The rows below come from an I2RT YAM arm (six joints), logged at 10 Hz.
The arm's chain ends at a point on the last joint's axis. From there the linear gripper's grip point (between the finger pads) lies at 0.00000 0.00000 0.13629 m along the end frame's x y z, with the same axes.
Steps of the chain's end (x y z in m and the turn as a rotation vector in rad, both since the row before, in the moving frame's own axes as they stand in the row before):
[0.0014, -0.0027, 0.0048, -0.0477, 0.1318, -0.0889]
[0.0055, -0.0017, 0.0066, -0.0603, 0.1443, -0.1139]
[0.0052, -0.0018, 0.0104, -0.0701, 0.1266, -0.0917]
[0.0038, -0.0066, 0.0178, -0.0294, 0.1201, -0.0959]
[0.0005, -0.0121, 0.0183, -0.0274, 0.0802, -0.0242]
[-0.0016, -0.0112, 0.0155, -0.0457, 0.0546, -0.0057]
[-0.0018, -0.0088, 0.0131, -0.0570, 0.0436, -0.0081]
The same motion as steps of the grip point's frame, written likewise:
[0.0196, 0.0030, 0.0035, -0.0477, 0.1318, -0.0889]
[0.0255, 0.0054, 0.0049, -0.0603, 0.1443, -0.1139]
[0.0228, 0.0069, 0.0090, -0.0701, 0.1266, -0.0917]
[0.0203, -0.0034, 0.0168, -0.0294, 0.1201, -0.0959]
[0.0115, -0.0085, 0.0178, -0.0274, 0.0802, -0.0242]
[0.0059, -0.0050, 0.0152, -0.0457, 0.0546, -0.0057]
[0.0042, -0.0011, 0.0127, -0.0570, 0.0436, -0.0081]

